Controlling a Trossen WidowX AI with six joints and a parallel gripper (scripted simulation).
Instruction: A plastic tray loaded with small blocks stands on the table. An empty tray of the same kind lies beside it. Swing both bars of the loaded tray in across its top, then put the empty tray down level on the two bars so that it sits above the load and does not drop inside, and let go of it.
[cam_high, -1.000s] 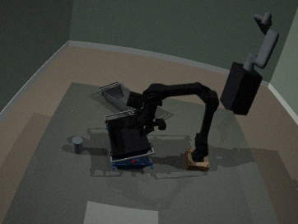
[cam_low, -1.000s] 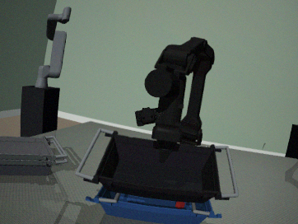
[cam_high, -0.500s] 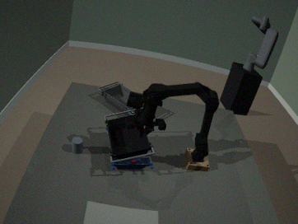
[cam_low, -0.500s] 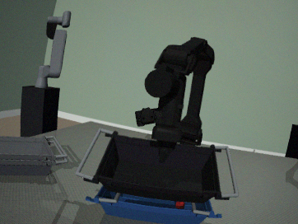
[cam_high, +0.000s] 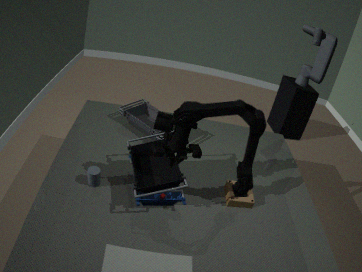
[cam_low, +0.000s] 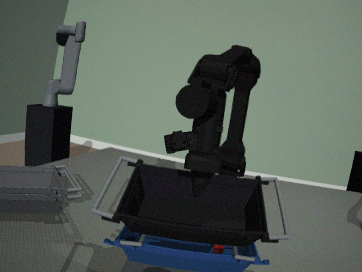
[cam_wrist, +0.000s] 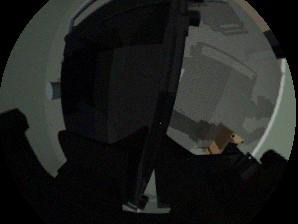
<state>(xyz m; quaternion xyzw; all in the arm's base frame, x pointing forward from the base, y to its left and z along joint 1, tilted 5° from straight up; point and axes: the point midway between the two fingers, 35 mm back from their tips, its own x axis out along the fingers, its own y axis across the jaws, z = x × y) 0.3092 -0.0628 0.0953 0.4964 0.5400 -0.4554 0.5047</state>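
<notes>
My gripper tip is 8 cm short of the black tray, 1 cm to the right of it and 1 cm below it. Round my gripper tip: red block 3 cm ahead, 7 cm to the left, 10 cm below.
</notes>
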